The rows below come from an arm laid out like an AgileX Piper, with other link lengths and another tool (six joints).
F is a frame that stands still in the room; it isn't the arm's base.
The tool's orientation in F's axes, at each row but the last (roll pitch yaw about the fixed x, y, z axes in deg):
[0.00 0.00 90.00]
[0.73 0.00 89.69]
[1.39 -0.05 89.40]
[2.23 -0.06 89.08]
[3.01 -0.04 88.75]
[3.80 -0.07 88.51]
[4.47 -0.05 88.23]
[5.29 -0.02 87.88]
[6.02 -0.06 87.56]
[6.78 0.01 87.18]
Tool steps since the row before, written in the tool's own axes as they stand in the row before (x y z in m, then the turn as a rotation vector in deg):
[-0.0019 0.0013 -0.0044 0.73 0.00 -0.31]
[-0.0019 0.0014 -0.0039 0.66 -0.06 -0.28]
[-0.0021 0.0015 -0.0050 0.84 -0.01 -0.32]
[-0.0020 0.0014 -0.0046 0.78 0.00 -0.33]
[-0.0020 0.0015 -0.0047 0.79 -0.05 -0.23]
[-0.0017 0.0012 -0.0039 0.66 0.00 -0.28]
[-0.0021 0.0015 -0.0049 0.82 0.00 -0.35]
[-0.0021 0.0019 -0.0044 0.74 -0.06 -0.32]
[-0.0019 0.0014 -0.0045 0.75 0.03 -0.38]
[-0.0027 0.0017 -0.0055 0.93 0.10 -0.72]
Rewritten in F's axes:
[-0.0013 -0.0019 -0.0044 0.00 0.73 -0.31]
[-0.0015 -0.0019 -0.0039 0.06 0.66 -0.28]
[-0.0016 -0.0021 -0.0050 0.01 0.84 -0.32]
[-0.0016 -0.0020 -0.0045 0.00 0.78 -0.33]
[-0.0018 -0.0020 -0.0046 0.06 0.79 -0.23]
[-0.0015 -0.0017 -0.0038 0.00 0.66 -0.28]
[-0.0019 -0.0020 -0.0048 0.00 0.82 -0.35]
[-0.0024 -0.0020 -0.0042 0.06 0.74 -0.32]
[-0.0019 -0.0018 -0.0043 -0.04 0.75 -0.37]
[-0.0025 -0.0026 -0.0053 -0.14 0.94 -0.70]

